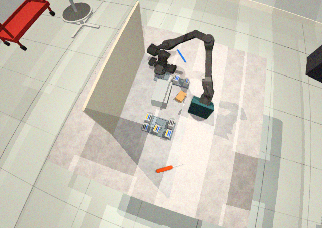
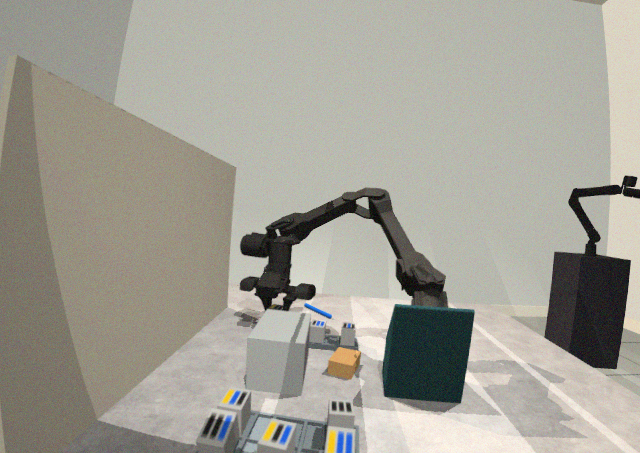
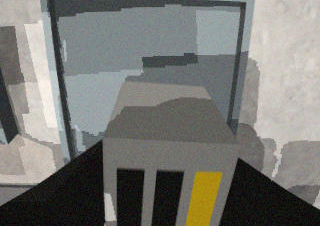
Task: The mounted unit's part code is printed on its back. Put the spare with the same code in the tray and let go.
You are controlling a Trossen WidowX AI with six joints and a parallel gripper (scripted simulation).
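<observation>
My gripper tip is 40 mm above the flat grey-blue tray. The rest, counted from my gripper tip: grey mounted unit: 170 mm to the left, 80 mm behind, 10 mm above; orange block: 200 mm behind, 100 mm to the left, 30 mm below; blue pen: 230 mm to the right, 50 mm behind, 40 mm below.
</observation>
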